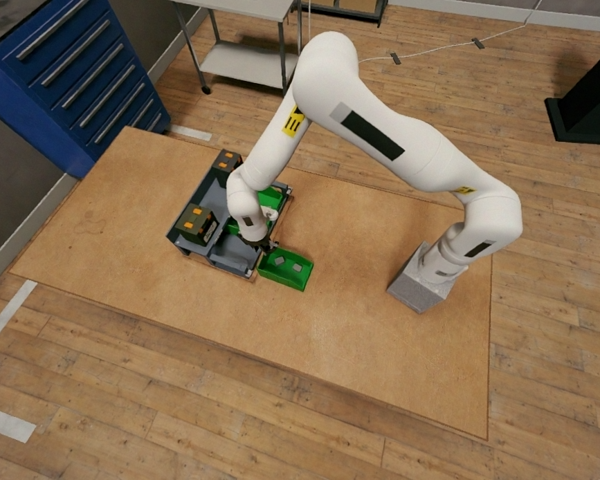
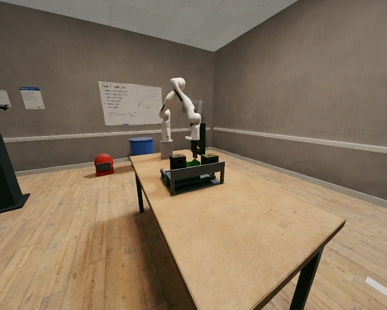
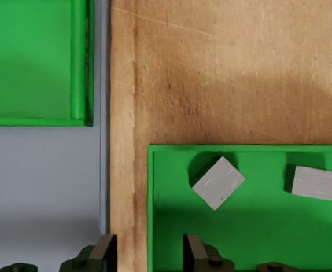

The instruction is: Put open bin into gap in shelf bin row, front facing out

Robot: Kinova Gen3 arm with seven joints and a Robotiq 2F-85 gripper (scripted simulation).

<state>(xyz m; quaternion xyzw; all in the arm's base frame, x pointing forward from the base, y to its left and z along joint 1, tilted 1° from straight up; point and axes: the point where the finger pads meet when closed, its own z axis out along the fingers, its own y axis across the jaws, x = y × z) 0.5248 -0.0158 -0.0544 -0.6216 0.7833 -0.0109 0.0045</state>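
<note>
The grey part lies 50 mm behind my hand, 10 mm to the right of it and 120 mm below it. From my hand the other things lie so: grey shelf: 130 mm ahead, 140 mm to the right, 70 mm below.
</note>
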